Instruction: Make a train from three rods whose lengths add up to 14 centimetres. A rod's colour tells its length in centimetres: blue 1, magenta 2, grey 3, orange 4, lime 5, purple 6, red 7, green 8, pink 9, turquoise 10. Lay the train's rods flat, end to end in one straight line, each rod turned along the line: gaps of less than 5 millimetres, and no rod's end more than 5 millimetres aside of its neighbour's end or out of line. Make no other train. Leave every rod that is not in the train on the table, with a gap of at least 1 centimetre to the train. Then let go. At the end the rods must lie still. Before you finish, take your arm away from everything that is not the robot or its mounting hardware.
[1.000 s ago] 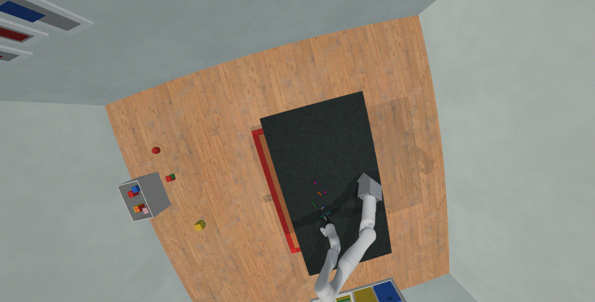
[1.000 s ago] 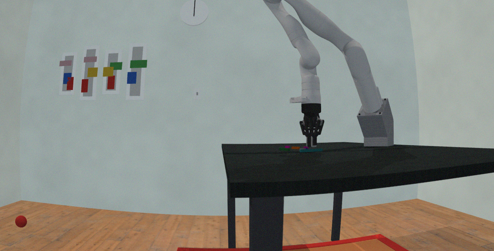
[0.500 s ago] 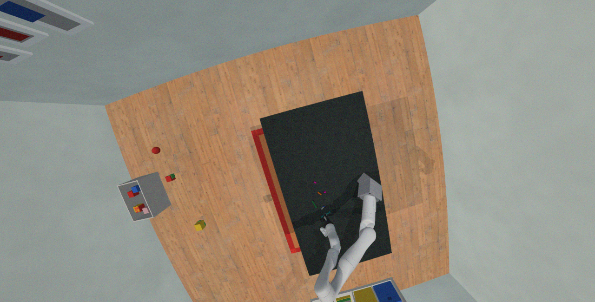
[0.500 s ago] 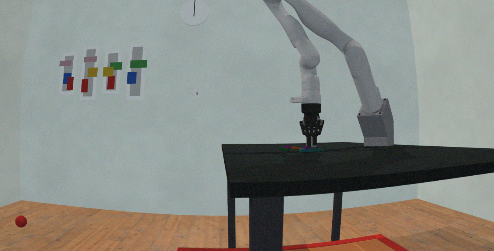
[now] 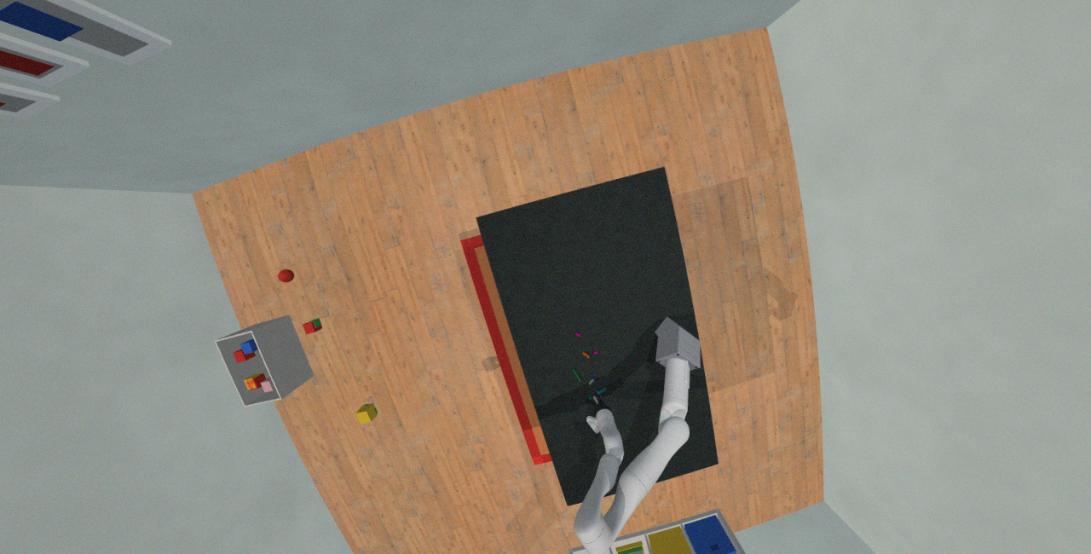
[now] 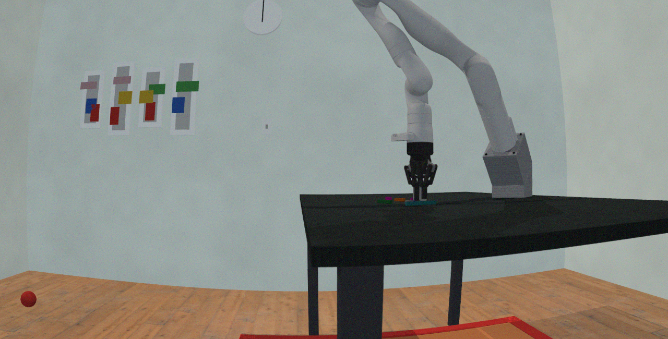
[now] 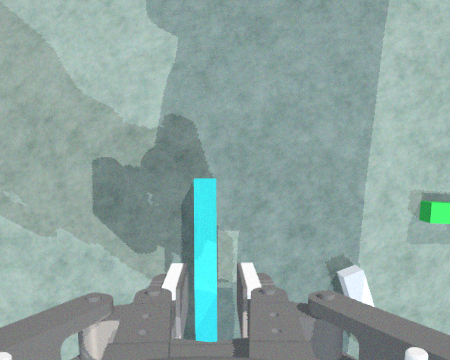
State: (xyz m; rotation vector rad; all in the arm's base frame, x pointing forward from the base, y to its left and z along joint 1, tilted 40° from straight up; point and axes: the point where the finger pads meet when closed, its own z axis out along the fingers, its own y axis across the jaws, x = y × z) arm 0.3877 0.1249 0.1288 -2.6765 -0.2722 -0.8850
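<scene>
Right now my hand is 3 cm above the turquoise rod. From my hand the other things lie so: green rod 13 cm to the right, 8 cm ahead, 3 cm below; small blue rod 9 cm to the right, 3 cm below; grey rod 7 cm to the right, 3 cm below, 1 cm ahead.
</scene>
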